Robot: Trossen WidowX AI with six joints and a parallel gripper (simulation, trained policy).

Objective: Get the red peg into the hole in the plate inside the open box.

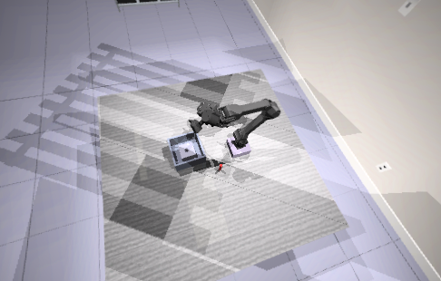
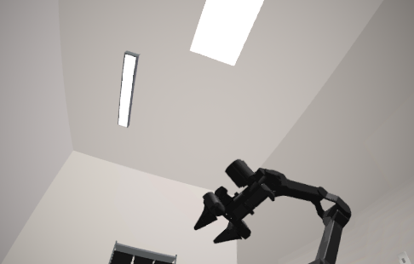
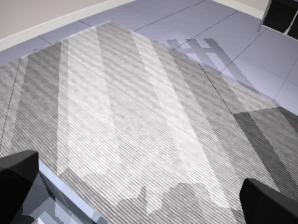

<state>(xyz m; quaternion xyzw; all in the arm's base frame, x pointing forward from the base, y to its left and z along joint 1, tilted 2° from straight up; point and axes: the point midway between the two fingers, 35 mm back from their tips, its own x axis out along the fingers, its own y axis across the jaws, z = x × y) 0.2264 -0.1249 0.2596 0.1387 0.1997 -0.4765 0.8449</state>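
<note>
Right now the red peg is 26 cm to the left of my gripper tip, 25 cm below it and 7 cm behind it. Also, from my gripper tip: pale plate 24 cm below, 9 cm ahead, 8 cm to the left; then box 26 cm below, 9 cm ahead, 8 cm to the left.
</note>
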